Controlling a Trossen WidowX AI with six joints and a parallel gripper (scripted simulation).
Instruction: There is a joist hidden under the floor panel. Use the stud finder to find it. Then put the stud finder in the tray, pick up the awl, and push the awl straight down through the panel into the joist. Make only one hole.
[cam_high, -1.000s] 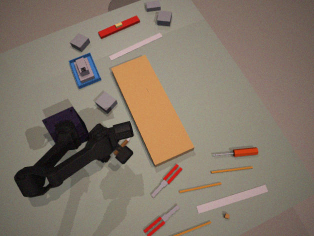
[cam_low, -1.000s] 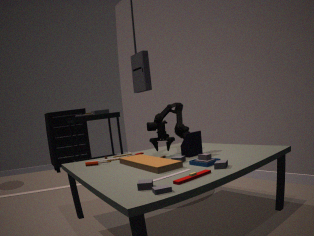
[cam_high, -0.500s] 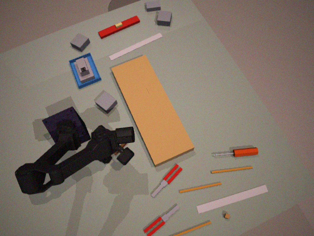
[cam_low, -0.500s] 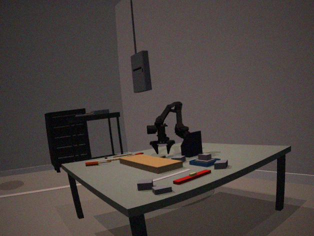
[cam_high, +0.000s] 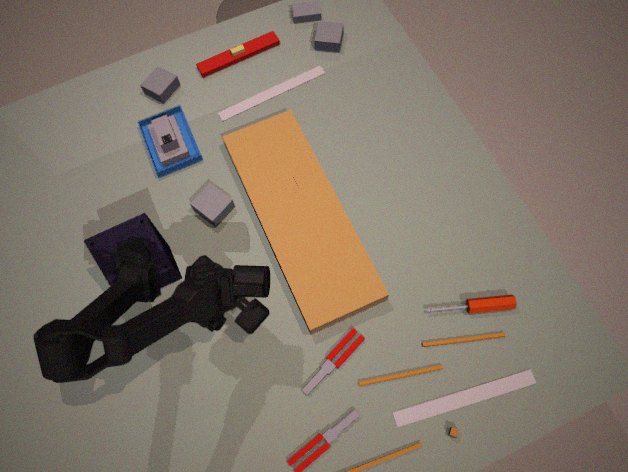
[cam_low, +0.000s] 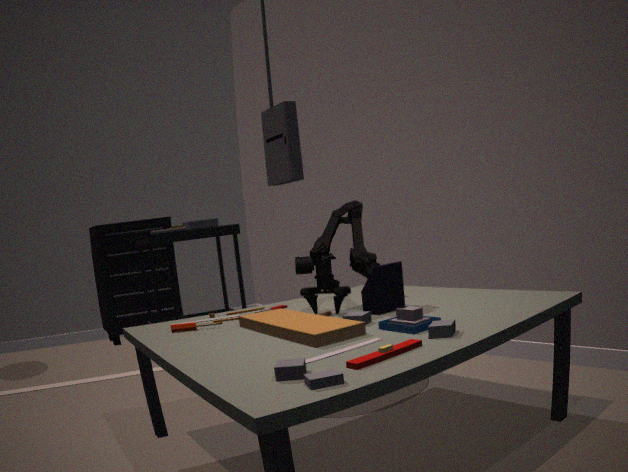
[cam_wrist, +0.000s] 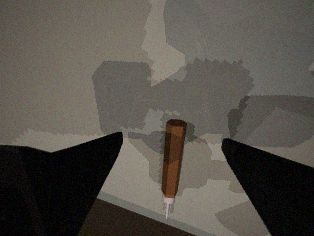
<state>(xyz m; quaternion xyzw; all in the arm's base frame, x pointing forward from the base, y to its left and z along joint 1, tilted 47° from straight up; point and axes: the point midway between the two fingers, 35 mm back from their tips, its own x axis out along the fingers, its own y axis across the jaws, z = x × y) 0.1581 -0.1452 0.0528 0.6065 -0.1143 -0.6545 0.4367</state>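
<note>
My gripper tip is 5 cm short of the awl and 3 cm to the right of it. From my gripper tip the other things lie so: stud finder: 44 cm to the left, 4 cm above, 1 cm behind; then square light: 43 cm to the left, 6 cm above, 1 cm behind; then blue tray: 46 cm to the left, 1 cm behind, 1 cm above.
</note>
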